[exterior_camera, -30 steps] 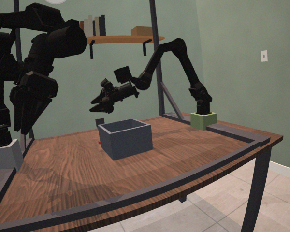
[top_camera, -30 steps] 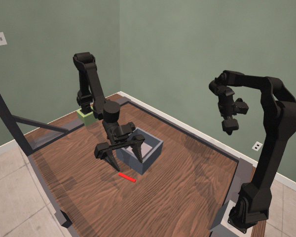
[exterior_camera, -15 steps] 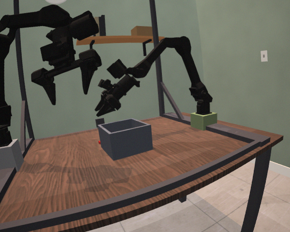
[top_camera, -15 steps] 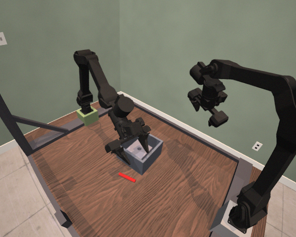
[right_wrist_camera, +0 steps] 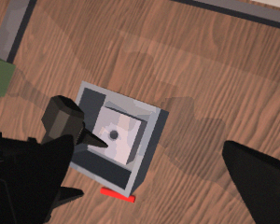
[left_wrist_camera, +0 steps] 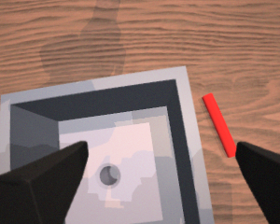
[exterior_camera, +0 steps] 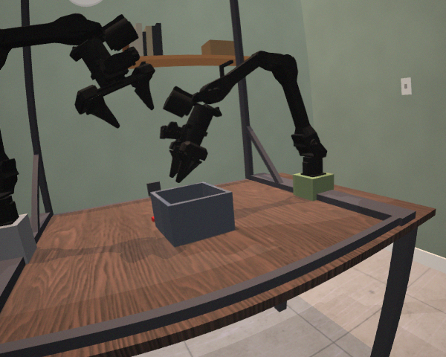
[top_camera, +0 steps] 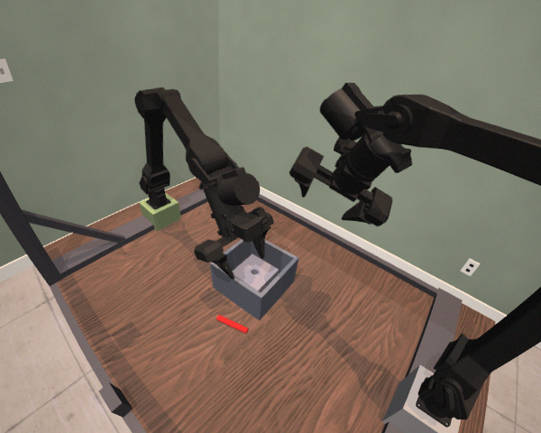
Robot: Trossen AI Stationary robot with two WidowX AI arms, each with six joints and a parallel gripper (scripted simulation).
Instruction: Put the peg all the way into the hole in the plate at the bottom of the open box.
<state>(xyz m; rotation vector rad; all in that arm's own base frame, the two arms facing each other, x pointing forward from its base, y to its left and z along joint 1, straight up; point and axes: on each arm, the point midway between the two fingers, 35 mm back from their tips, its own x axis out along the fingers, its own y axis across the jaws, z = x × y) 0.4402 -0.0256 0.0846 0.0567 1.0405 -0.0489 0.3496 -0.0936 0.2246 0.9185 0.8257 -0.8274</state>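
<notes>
Right now my right hand is 19 cm past the red peg, 8 cm to the right of it and 31 cm above it. The rest, counted from my right hand: light plate (6 cm behind, 13 cm to the left, 28 cm below); box (6 cm behind, 13 cm to the left, 30 cm below).
</notes>
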